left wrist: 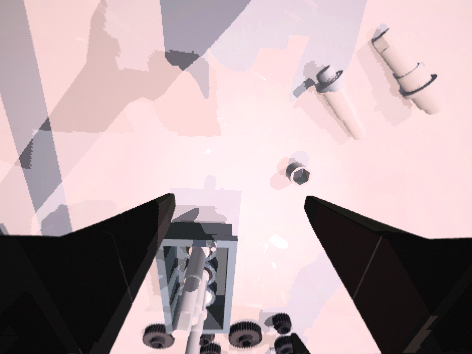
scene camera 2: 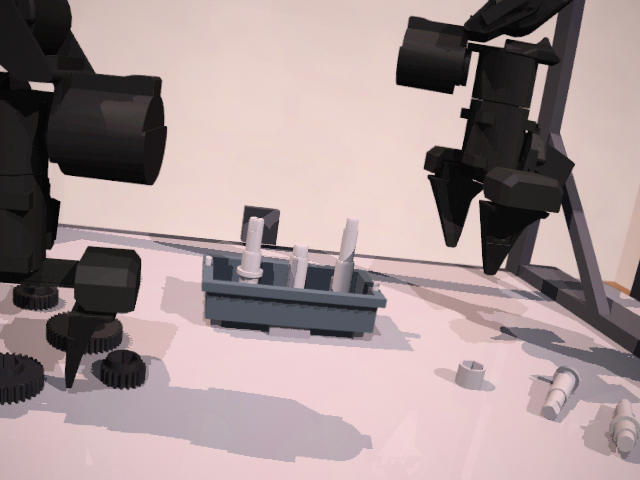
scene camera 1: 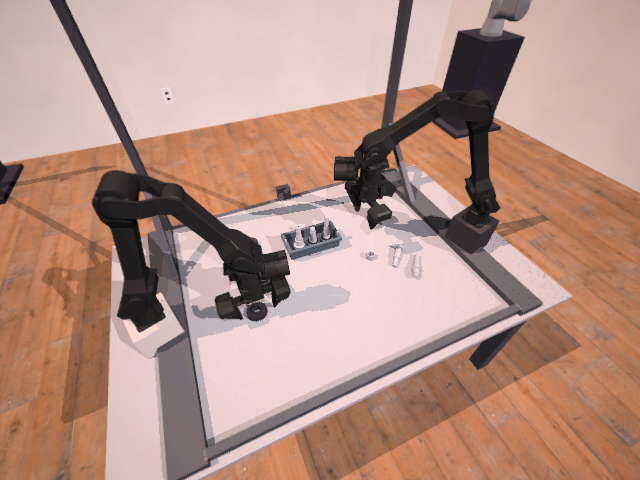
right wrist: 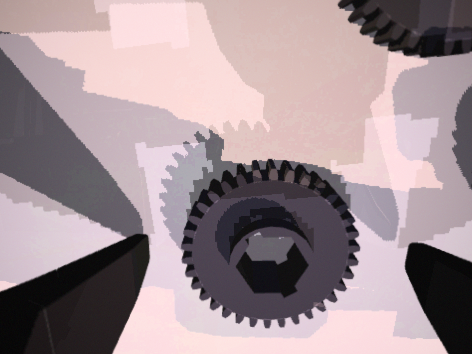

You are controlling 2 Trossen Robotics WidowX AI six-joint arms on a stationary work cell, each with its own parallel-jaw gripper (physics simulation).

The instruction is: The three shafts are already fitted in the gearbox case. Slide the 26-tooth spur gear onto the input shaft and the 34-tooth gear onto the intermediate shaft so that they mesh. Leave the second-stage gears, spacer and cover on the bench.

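Where they show: left gripper, fingertip midpoint: [left wrist: 241, 200] [scene camera 2: 468, 260] [scene camera 1: 364, 219]; right gripper, fingertip midpoint: [left wrist: 289, 345] [scene camera 2: 8, 381] [scene camera 1: 258, 312] [right wrist: 276, 251]; left arm's base, origin of the base link: [scene camera 1: 475, 218]; right arm's base, origin of the base link: [scene camera 1: 148, 316].
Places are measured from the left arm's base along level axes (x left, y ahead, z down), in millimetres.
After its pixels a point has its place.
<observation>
The blue-grey gearbox case [scene camera 1: 313, 251] {x -259, y 441, z 86 mm} [scene camera 2: 289, 310] {x -259, y 436, z 80 mm} [left wrist: 232, 285] {x -249, y 418, z 58 mm} stands mid-bench with three upright pale shafts [scene camera 2: 253, 242] {x -301, y 466, z 26 mm} [scene camera 2: 298, 266] {x -287, y 420, z 45 mm} [scene camera 2: 347, 253] {x -277, y 374, z 26 mm}. My right gripper [scene camera 1: 257, 310] {x -180, y 689, z 103 mm} [right wrist: 276, 251] {x -180, y 689, z 103 mm} is open; in the right wrist view a large dark gear [right wrist: 215, 285] {x -176, y 711, z 95 mm} lies between its spread fingers, with gaps on both sides. Several dark gears lie on the bench at the left of scene camera 2, among them a large gear [scene camera 2: 84, 333], another large gear [scene camera 2: 18, 382] {x -164, y 681, z 95 mm} and a small gear [scene camera 2: 123, 370] {x -177, y 604, z 94 mm}. I cannot tell tooth counts. My left gripper [scene camera 1: 363, 217] {x -214, y 271, z 10 mm} [scene camera 2: 470, 259] {x -214, y 271, z 10 mm} [left wrist: 241, 200] {x -214, y 271, z 10 mm} is open and empty, above the bench beside the case.
A pale ring-shaped spacer [scene camera 1: 370, 255] {x -135, y 308, z 90 mm} [scene camera 2: 470, 375] {x -133, y 308, z 94 mm} [left wrist: 298, 173] {x -146, y 291, z 89 mm} stands right of the case. Two loose stepped shafts, one [scene camera 1: 396, 256] {x -86, y 241, z 91 mm} [scene camera 2: 560, 391] {x -82, y 243, z 91 mm} [left wrist: 342, 107] {x -97, y 232, z 89 mm} nearer the spacer and one [scene camera 1: 416, 265] {x -22, y 222, z 88 mm} [scene camera 2: 624, 426] {x -8, y 244, z 85 mm} [left wrist: 412, 82] {x -29, y 222, z 90 mm} farther right, lie beyond it. The cover is not identifiable.
</observation>
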